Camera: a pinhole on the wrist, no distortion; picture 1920 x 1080 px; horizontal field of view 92.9 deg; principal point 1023.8 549.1 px. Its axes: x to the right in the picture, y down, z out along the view. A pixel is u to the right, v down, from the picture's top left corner.
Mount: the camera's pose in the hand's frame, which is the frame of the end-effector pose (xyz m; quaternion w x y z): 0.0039 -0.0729 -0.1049 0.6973 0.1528 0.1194 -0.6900
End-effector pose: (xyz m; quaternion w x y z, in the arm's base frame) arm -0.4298 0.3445 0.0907 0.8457 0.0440 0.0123 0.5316
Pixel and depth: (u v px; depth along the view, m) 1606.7 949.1 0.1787
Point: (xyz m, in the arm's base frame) -0.1742 0.3060 0.0921
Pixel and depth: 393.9 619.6 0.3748
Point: -0.4244 0.3445 0.4325
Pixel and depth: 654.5 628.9 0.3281
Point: -0.3398 0.3112 0.3336
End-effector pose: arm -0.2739 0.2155 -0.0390 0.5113 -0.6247 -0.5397 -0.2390
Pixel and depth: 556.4 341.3 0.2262
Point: -0.3759 0.3149 -0.1232
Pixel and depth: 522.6 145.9 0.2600
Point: -0.3943 0.3225 -0.1973
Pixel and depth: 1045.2 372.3 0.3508
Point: -0.5478 0.3500 -0.1027
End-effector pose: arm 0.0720 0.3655 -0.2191 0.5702 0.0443 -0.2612 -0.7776
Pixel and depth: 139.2 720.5 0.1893
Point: 0.0327 0.3853 -0.0798
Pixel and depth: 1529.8 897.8 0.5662
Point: -0.6100 0.4163 -0.1697
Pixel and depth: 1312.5 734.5 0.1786
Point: -0.1208 0.3908 -0.2645
